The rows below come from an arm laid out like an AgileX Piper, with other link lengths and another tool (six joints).
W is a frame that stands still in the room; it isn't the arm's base.
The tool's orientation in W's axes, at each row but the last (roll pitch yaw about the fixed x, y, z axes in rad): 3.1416 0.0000 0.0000; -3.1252 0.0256 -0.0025; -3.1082 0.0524 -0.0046; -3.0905 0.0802 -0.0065; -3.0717 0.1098 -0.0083
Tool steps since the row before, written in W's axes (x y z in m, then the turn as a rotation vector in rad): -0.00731 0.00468 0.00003 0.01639 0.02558 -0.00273; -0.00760 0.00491 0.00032 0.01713 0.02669 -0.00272; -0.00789 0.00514 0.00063 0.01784 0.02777 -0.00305; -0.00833 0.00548 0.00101 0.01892 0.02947 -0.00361; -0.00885 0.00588 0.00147 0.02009 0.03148 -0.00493
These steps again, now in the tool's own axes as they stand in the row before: -0.00731 -0.00468 -0.00003 0.01639 -0.02558 0.00273; -0.00762 -0.00489 -0.00004 0.01713 -0.02669 0.00272; -0.00794 -0.00511 -0.00004 0.01785 -0.02777 0.00305; -0.00842 -0.00544 -0.00006 0.01896 -0.02945 0.00361; -0.00901 -0.00583 -0.00008 0.02025 -0.03138 0.00493
